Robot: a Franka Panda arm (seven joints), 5 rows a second.
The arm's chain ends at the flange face. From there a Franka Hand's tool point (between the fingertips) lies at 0.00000 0.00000 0.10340 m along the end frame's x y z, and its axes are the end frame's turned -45 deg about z.
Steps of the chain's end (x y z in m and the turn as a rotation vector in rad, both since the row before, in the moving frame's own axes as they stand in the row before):
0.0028, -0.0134, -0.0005, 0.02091, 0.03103, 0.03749
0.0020, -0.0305, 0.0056, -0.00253, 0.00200, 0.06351
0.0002, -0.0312, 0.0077, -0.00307, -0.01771, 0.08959
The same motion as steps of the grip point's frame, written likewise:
0.0152, -0.0067, -0.0006, -0.00716, 0.03673, 0.03749
0.0229, -0.0198, 0.0056, -0.00320, -0.00037, 0.06351
0.0207, -0.0231, 0.0077, 0.01035, -0.01469, 0.08959

